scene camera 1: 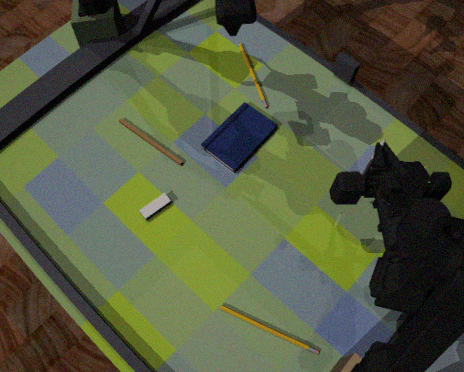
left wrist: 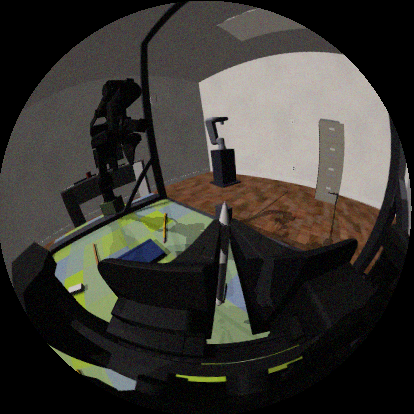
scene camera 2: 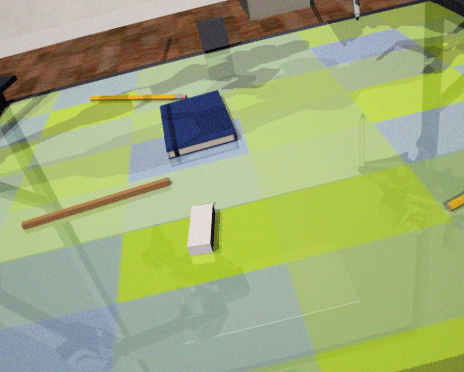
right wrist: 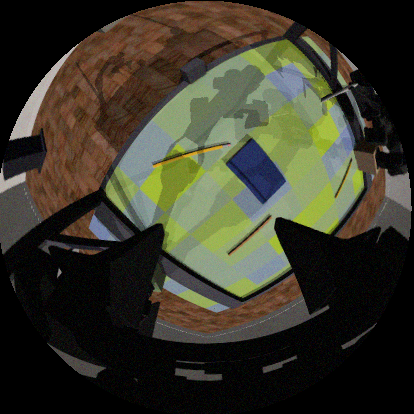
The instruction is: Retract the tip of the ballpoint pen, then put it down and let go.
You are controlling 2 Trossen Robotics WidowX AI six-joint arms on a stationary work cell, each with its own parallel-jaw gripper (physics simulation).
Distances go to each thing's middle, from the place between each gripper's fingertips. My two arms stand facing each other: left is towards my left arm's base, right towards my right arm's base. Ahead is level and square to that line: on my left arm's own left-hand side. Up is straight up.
Scene:
My right hand is 23 cm above the brown stick [scene camera 2: 164, 182], 21 cm short of it and 2 cm to the right of it. The rest, counted from my right hand: white eraser [scene camera 2: 202, 222]: 27 cm ahead, 22 cm below, 16 cm to the left.
Now: left hand 350 mm short of the white eraser, 180 mm to the left of it and 180 mm above it. The rest, counted from my left hand: brown stick (310 mm to the right, 290 mm ahead, 180 mm below).

